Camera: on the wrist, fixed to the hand. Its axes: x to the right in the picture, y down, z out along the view.
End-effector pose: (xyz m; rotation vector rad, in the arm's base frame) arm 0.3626 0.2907 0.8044 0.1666 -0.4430 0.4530
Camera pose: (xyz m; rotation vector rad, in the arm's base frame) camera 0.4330 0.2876 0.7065 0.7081 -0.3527 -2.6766
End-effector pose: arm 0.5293 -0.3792 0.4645 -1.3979 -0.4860 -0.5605
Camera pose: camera 0.5118 -0.4958 0.4902 -0.4002 2.0230 1.4781
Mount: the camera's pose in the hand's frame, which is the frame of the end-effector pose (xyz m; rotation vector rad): 0.0117 -0.0406 -0.1130 -0.0341 -0.6672 -3.0645
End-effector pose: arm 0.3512 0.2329 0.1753 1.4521 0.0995 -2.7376
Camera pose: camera 0.4352 0.2819 0.1039 0.4594 -0.9747 0.2561
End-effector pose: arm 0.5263 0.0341 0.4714 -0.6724 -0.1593 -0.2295
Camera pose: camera 0.5351 -0.0700 0.4110 -0.1200 1.5103 2.4564
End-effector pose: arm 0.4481 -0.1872 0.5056 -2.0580 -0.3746 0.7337
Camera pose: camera 0.5286 -0.2322 0.5833 0.5551 -2.4793 -0.7082
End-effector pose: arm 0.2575 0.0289 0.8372 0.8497 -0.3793 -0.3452
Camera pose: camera 0.3134 0.0731 0.7398 -0.3759 -0.5961 2.6597
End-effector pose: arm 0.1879 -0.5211 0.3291 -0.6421 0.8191 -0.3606
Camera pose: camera 0.1064 -0.6016 0.2913 1.2720 1.4203 2.2771
